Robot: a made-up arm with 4 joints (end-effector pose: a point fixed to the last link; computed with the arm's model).
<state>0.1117 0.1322 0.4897 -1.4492</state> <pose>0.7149 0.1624 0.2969 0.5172 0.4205 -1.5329</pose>
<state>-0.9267 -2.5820 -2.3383 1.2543</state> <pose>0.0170 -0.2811 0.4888 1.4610 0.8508 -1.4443</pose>
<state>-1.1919 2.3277 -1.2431 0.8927</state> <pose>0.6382 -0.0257 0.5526 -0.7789 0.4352 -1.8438</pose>
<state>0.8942 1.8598 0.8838 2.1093</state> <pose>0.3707 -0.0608 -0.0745 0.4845 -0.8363 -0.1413</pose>
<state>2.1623 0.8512 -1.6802 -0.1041</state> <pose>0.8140 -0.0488 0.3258 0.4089 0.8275 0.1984</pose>
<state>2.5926 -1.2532 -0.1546 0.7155</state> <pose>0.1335 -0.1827 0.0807 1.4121 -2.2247 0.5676</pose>
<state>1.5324 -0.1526 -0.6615 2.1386</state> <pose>0.5057 -0.2419 0.3800 0.3604 -1.0135 2.0438</pose>
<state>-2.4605 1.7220 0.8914 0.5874</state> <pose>0.5189 0.1326 0.1981 -1.6532 -1.4767 0.5260</pose>
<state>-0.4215 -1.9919 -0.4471 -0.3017</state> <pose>-0.0814 -0.0107 0.2722 -0.5177 -0.1037 1.7417</pose>
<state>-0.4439 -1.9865 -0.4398 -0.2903</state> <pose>-0.0795 -0.0059 0.2727 -0.5340 -0.0741 1.7495</pose>
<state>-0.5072 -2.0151 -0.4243 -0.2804</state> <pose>-0.0758 -0.0084 0.2807 -0.5640 0.0028 1.7917</pose>
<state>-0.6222 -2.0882 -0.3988 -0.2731</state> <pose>-0.0682 -0.0170 0.3013 -0.6066 0.1467 1.8721</pose>
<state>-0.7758 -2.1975 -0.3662 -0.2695</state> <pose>-0.0540 -0.0232 0.3359 -0.6489 0.3548 1.9687</pose>
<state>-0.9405 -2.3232 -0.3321 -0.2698</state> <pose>-0.0329 -0.0183 0.3786 -0.6753 0.5988 2.0522</pose>
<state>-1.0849 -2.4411 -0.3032 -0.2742</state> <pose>-0.0089 -0.0028 0.4180 -0.6801 0.8286 2.1048</pose>
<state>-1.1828 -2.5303 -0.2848 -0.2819</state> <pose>0.0115 0.0135 0.4459 -0.6700 0.9921 2.1303</pose>
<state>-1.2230 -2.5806 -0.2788 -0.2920</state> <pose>0.0229 0.0200 0.4610 -0.6567 1.0616 2.1431</pose>
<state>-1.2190 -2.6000 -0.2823 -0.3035</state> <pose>0.0260 0.0160 0.4673 -0.6458 1.0559 2.1526</pose>
